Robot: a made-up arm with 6 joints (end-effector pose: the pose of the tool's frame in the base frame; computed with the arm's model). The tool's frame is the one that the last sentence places.
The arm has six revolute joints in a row. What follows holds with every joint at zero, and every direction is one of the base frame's.
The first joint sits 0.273 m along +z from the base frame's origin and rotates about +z.
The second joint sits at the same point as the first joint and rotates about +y.
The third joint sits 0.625 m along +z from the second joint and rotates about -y.
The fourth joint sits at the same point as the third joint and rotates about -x.
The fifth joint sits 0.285 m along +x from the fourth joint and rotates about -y.
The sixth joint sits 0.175 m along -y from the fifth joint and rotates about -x.
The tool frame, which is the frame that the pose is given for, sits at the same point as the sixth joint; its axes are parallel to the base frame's.
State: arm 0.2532 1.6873 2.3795 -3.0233 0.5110 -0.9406
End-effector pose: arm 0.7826 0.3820 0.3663 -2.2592 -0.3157 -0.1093
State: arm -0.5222 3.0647 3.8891 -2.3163 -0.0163 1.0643
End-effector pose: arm 0.3504 -0.0647 -0.2282 0.9325 -0.9775 0.0916
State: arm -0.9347 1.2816 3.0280 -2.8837 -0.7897 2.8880
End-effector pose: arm 0.4885 -0.3767 0.7397 -1.3102 -2.1499 -0.2232
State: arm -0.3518 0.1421 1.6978 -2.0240 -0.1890 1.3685
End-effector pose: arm 0.2612 -0.0143 1.1743 0.0954 -1.5301 0.3804
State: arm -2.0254 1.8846 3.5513 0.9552 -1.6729 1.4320
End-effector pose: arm -0.2774 -0.3374 0.3501 -0.1021 1.8715 -2.3201
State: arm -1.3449 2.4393 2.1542 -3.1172 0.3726 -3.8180
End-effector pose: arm 0.3219 -0.6197 -0.2884 0.9745 0.1137 -1.4695
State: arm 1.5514 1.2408 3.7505 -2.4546 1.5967 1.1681
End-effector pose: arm -0.1270 0.4294 0.7334 2.6397 0.6249 1.0707
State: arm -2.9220 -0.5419 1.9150 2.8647 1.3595 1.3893
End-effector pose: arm 0.5963 -0.0394 0.9516 -0.3834 -1.5247 -1.2357
